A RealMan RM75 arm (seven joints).
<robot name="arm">
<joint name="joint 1" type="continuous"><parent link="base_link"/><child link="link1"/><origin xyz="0.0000 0.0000 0.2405"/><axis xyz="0 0 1"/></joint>
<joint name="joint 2" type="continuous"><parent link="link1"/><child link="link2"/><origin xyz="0.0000 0.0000 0.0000"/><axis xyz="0 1 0"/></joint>
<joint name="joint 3" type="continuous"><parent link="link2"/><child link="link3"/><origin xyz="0.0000 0.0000 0.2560"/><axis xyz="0 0 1"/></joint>
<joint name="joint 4" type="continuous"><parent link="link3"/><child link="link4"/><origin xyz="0.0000 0.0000 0.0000"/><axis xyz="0 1 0"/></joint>
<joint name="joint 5" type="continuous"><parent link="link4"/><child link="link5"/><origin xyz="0.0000 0.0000 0.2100"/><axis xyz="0 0 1"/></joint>
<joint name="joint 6" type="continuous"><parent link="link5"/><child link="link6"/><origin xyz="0.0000 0.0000 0.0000"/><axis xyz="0 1 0"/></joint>
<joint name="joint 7" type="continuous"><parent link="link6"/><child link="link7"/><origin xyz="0.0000 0.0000 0.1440"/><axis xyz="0 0 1"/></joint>
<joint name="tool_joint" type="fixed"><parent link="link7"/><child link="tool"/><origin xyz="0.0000 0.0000 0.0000"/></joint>
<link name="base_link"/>
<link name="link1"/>
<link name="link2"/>
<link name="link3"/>
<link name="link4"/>
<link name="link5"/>
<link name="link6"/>
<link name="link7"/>
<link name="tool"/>
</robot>
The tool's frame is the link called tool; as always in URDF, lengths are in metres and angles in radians. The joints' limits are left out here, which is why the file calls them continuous.
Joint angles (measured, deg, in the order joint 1, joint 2, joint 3, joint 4, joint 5, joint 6, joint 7), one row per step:
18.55, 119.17, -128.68, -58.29, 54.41, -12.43, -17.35
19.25, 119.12, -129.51, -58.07, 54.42, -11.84, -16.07
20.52, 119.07, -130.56, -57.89, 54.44, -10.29, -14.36
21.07, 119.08, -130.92, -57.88, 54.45, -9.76, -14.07
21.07, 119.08, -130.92, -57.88, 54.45, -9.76, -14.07
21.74, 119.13, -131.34, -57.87, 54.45, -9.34, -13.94
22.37, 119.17, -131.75, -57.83, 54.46, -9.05, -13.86
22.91, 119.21, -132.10, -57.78, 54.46, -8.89, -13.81
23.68, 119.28, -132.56, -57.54, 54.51, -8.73, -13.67
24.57, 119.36, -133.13, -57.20, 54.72, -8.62, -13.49
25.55, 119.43, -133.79, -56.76, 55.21, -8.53, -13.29
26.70, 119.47, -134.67, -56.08, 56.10, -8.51, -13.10
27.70, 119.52, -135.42, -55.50, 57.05, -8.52, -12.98
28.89, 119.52, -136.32, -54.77, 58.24, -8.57, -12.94
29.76, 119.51, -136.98, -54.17, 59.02, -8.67, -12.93
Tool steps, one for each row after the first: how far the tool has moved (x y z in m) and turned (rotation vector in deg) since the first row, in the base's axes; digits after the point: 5 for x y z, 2 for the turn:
-0.00267, -0.00135, -0.00431, -1.38, 0.40, 0.03
-0.00782, -0.00297, -0.01109, -3.83, 0.70, 0.18
-0.01066, -0.00327, -0.01345, -4.63, 0.60, 0.55
-0.01066, -0.00327, -0.01345, -4.63, 0.60, 0.55
-0.01457, -0.00344, -0.01602, -5.38, 0.42, 1.20
-0.01811, -0.00356, -0.01827, -6.00, 0.21, 1.85
-0.02117, -0.00360, -0.02006, -6.45, 0.04, 2.44
-0.02460, -0.00348, -0.02253, -7.02, -0.20, 3.09
-0.02819, -0.00340, -0.02538, -7.67, -0.40, 3.71
-0.03155, -0.00334, -0.02845, -8.38, -0.52, 4.20
-0.03418, -0.00334, -0.03205, -9.23, -0.66, 4.52
-0.03653, -0.00326, -0.03504, -9.92, -0.69, 4.70
-0.03865, -0.00290, -0.03815, -10.66, -0.87, 4.92
-0.03980, -0.00246, -0.04022, -11.11, -1.12, 5.14

